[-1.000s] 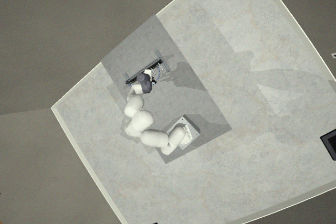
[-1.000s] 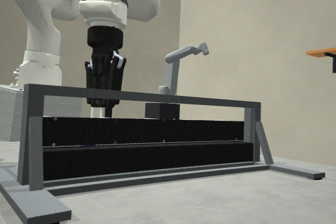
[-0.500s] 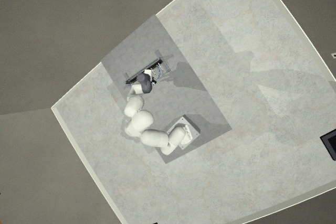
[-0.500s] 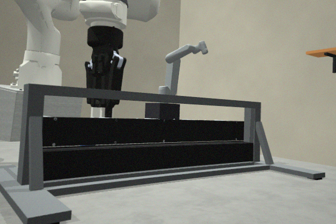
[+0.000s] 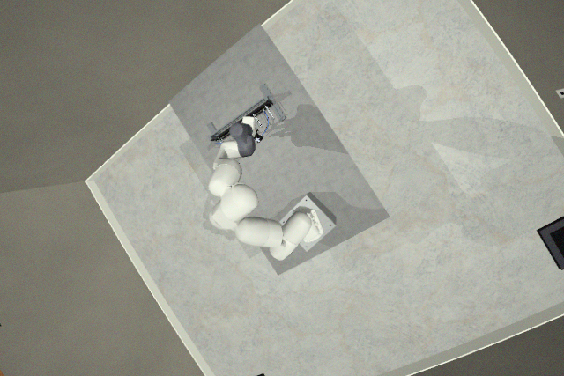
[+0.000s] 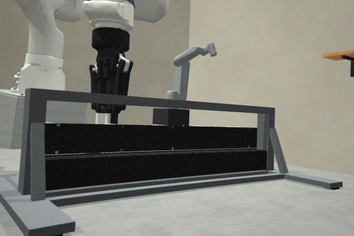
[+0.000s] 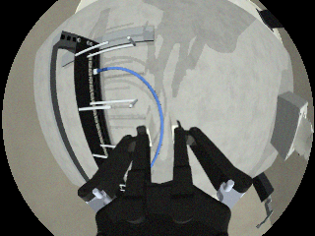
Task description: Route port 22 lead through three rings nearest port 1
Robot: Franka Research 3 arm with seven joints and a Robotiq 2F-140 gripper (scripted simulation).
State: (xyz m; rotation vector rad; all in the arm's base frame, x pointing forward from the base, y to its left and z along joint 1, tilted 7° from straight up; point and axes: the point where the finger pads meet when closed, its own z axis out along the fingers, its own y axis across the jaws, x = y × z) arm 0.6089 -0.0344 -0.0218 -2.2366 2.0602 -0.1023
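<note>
Now: the rack 16 cm ahead of my hand, 6 cm to the left of it and 2 cm below it.
</note>
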